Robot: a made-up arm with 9 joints.
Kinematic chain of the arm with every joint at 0, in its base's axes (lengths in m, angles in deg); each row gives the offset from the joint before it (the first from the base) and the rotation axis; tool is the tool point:
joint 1: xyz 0 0 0.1 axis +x
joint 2: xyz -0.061 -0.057 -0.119 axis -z
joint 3: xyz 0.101 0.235 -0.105 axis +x
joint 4: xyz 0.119 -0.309 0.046 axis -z
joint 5: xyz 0.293 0 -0.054 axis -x
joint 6: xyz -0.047 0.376 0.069 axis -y
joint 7: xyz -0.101 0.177 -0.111 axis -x
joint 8: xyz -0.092 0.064 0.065 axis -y
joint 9: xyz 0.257 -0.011 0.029 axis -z
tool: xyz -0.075 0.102 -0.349
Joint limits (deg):
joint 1: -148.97..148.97
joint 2: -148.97..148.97
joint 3: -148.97..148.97
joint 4: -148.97..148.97
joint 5: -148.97..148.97
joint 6: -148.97..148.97
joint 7: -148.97..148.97
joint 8: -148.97..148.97
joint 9: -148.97..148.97
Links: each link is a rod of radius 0.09 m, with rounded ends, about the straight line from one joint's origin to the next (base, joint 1, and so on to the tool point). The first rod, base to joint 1, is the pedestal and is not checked.
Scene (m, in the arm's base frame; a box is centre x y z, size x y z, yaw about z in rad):
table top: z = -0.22
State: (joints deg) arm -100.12 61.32 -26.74 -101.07 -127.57 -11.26 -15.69 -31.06 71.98
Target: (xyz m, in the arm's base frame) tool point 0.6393 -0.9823 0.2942
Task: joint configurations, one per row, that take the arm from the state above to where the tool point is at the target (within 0.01 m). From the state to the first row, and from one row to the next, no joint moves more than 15 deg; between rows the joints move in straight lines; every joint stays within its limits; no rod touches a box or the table.
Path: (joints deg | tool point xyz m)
1: -87.70 69.23 -38.48 -103.19 -131.85 -6.63 -20.09 -27.15 72.35 | 0.7468 0.4672 0.3857
2: -75.27 77.15 -50.23 -105.30 -136.13 -2.00 -24.50 -23.23 72.72 | 0.8901 0.1693 0.5571
3: -62.85 85.06 -61.97 -107.42 -140.41 2.63 -28.90 -19.32 73.09 | 0.9280 -0.2297 0.6295
4: -50.42 92.98 -73.72 -109.53 -144.69 7.26 -33.30 -15.40 73.46 | 0.8421 -0.6499 0.5438
5: -38.00 100.89 -85.46 -111.65 -148.97 11.89 -37.70 -11.49 73.83 | 0.6394 -0.9822 0.2942

